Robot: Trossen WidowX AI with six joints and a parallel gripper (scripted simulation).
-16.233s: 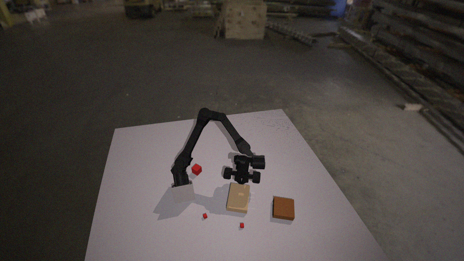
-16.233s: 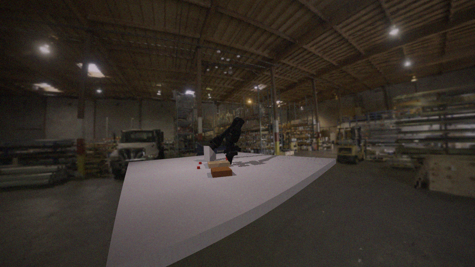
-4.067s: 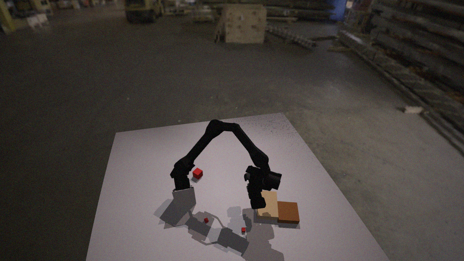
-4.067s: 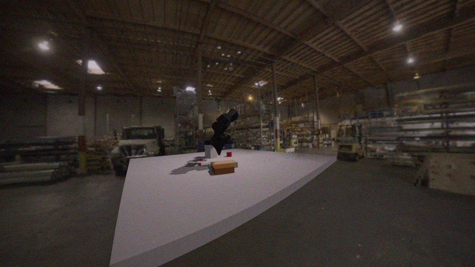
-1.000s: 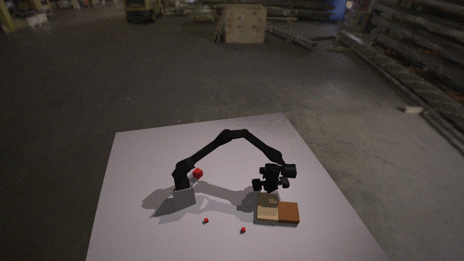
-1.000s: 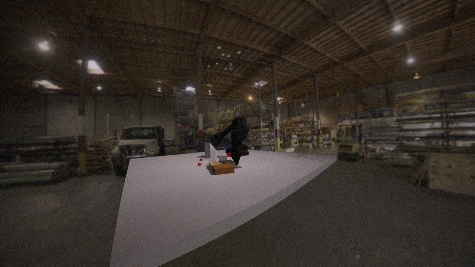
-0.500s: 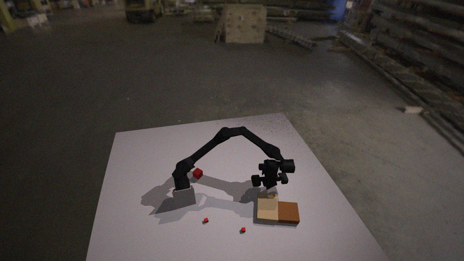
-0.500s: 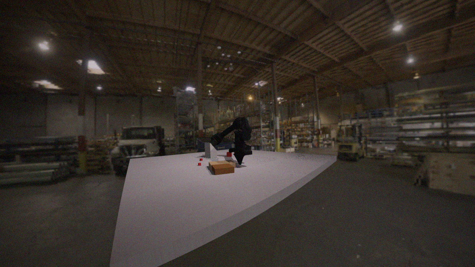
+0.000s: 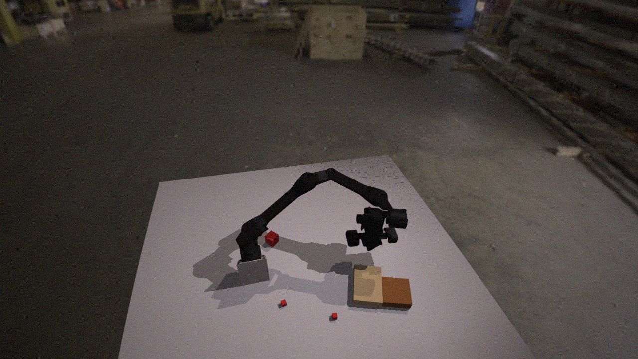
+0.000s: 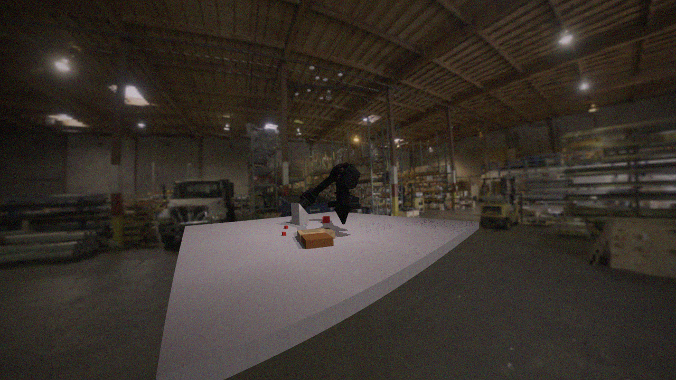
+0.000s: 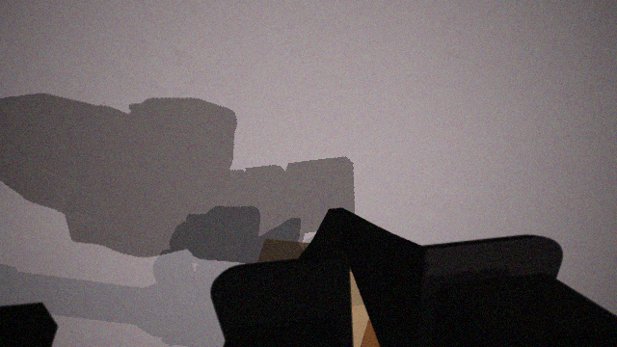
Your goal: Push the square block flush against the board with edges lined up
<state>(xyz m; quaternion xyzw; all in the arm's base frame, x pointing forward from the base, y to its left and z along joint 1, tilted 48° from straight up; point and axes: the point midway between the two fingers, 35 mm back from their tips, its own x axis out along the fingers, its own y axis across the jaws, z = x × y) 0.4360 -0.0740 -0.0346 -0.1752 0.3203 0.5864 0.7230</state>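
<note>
The tan board lies 6 cm behind my gripper tip, 12 cm to the right of it and 3 cm below it. Also, from my gripper tip: square block 2 cm ahead, 18 cm to the right, 3 cm below; then red cube 33 cm behind, 21 cm to the left, 3 cm below.
</note>
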